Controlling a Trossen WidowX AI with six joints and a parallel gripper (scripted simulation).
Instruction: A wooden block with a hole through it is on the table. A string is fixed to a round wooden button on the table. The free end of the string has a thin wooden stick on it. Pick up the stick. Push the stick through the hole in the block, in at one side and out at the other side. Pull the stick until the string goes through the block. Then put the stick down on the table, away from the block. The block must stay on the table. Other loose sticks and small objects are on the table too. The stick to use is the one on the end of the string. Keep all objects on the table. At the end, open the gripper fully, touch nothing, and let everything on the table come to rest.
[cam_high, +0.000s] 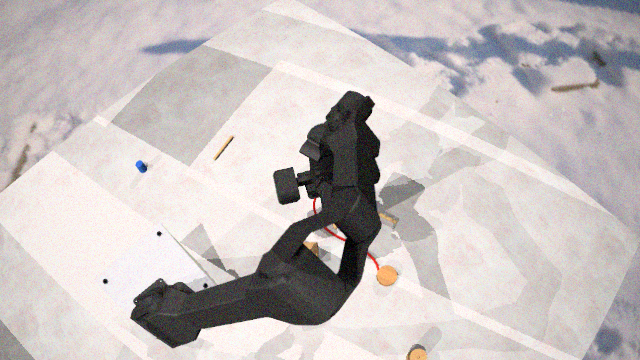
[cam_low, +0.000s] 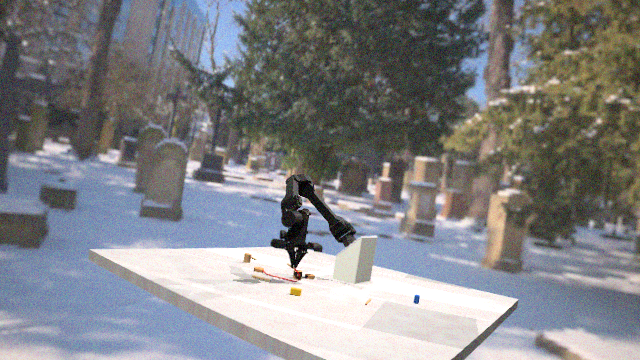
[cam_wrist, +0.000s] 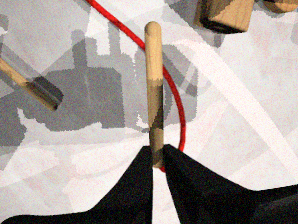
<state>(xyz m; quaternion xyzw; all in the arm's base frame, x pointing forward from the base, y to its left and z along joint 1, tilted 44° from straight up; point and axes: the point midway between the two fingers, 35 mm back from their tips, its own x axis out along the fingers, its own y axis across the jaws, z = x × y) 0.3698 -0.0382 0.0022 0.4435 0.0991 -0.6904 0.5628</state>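
Now: gripper tip 90 mm past the wooden block, 50 mm to the left of it and 40 mm above it. Also, from my gripper tip: yellow piece: 120 mm ahead, 110 mm to the left, 50 mm below; then round wooden button: 20 mm behind, 190 mm to the right, 50 mm below; then blue cylinder: 250 mm behind, 390 mm to the left, 40 mm below.
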